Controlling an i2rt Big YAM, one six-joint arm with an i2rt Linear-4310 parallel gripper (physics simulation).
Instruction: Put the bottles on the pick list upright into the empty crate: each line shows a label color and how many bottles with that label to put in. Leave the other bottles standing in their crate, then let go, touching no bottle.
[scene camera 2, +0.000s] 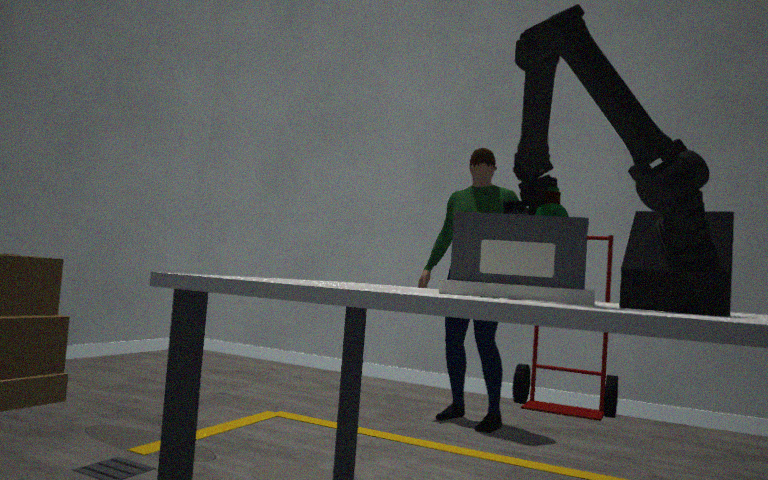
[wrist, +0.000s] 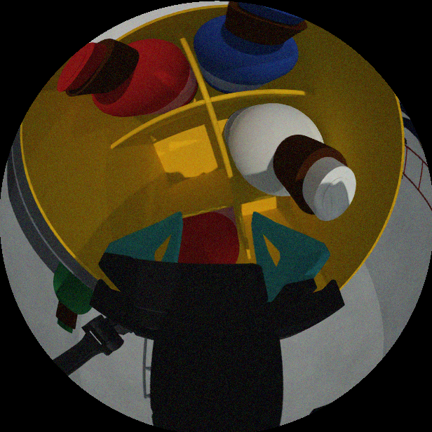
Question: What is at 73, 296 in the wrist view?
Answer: A green bottle.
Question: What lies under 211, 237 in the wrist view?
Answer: A red bottle.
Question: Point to my gripper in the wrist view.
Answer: At 216, 217
